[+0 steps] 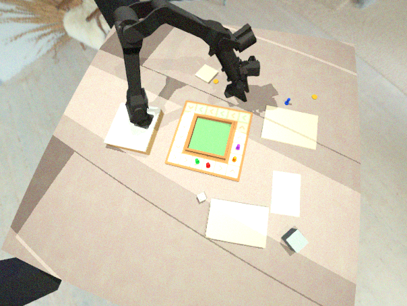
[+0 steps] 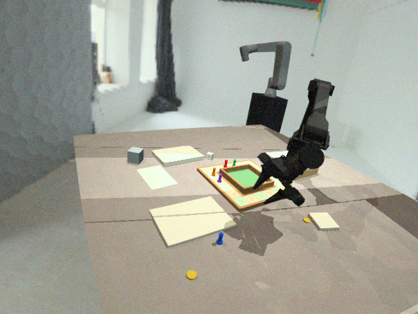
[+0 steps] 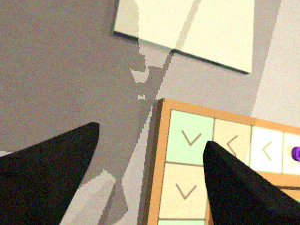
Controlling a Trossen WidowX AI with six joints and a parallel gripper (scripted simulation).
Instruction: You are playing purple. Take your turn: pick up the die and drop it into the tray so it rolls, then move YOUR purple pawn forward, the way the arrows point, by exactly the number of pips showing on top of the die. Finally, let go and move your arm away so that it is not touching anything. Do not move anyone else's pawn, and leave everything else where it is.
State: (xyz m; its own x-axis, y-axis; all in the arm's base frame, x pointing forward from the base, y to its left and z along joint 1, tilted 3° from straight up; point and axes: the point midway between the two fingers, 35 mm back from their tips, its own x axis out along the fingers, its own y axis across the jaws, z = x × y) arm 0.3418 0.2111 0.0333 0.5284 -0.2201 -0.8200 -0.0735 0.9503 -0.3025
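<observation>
Now: gripper tip 19 cm to the left of the purple pawn, 4 cm above it and 2 cm short of it. The rest, counted from my gripper tip: orange pawn: 24 cm to the right, 4 cm below, 2 cm ahead; then green tray: 18 cm to the right, 9 cm behind, 6 cm below; then blue pawn: 16 cm ahead, 7 cm to the left, 6 cm below.
</observation>
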